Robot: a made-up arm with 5 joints.
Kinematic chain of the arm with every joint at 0, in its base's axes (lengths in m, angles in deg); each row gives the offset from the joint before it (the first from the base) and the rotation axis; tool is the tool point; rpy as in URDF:
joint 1: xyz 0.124 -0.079 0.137 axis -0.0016 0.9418 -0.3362
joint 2: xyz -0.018 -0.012 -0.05 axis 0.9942 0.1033 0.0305
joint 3: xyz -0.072 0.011 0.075 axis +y
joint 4: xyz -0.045 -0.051 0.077 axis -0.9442 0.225 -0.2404
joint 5: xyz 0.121 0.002 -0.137 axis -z
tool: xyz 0.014 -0.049 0.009 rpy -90 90 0
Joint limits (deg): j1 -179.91..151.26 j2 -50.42..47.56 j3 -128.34..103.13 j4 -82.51..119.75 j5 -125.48..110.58
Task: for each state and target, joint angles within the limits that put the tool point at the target. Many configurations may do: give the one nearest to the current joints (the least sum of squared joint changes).
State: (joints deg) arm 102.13 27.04 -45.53 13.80 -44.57
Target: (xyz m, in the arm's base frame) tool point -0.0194 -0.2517 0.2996
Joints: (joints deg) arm 104.55 42.18 -55.17 58.19 -36.71
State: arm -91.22 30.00 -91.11 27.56 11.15
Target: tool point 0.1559 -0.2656 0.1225
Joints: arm -59.89 27.35 -93.32 19.54 40.35
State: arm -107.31 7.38 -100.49 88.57 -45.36
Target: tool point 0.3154 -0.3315 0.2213
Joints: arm -143.62 26.04 -71.77 92.37 -52.41
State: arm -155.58 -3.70 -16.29 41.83 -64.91
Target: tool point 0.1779 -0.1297 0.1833
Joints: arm -111.56 -24.27 16.57 14.40 -87.79
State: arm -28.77 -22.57 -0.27 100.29 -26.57
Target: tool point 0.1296 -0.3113 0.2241
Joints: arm -27.47 -2.93 43.34 90.27 -33.17
